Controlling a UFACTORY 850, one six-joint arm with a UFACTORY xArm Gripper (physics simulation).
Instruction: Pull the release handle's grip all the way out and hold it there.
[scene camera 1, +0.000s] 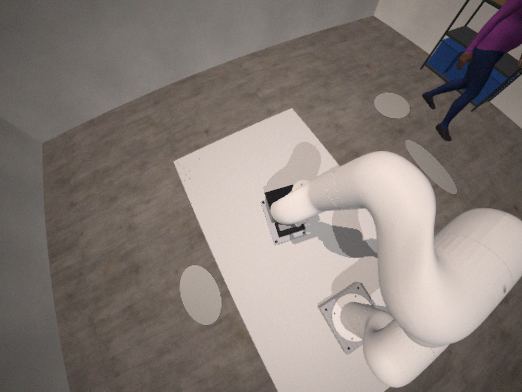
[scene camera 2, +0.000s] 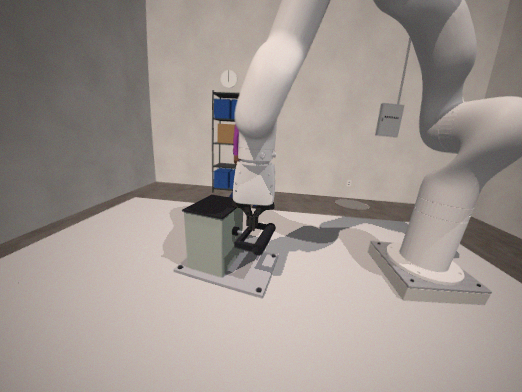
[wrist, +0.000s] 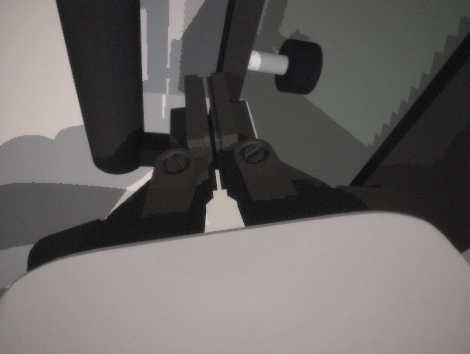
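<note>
The release handle is a black rectangular loop with a thick grip bar (scene camera 2: 265, 239) (wrist: 107, 85) (scene camera 1: 292, 232), standing off the side of a pale green box (scene camera 2: 205, 245) (wrist: 345, 65) with a black top (scene camera 2: 212, 206) (scene camera 1: 277, 195). A short stretch of bright rod (wrist: 270, 62) shows between the loop and a black collar (wrist: 299, 67) on the box. My gripper (scene camera 2: 253, 227) (wrist: 207, 103) is shut and empty. In the wrist view its fingertips are between the grip bar and the loop's inner bar (wrist: 245, 40), nearer the inner bar; contact cannot be told. The arm hides the gripper in scene camera 1.
The box stands on a grey base plate (scene camera 2: 215, 282) (scene camera 1: 269, 227) with dark bolts, on a white table (scene camera 1: 235, 200) (scene camera 2: 125, 325). The arm's own base plate (scene camera 1: 327, 310) (scene camera 2: 445, 295) is on the same table. A person (scene camera 1: 475, 70) stands by a shelf unit beyond the table.
</note>
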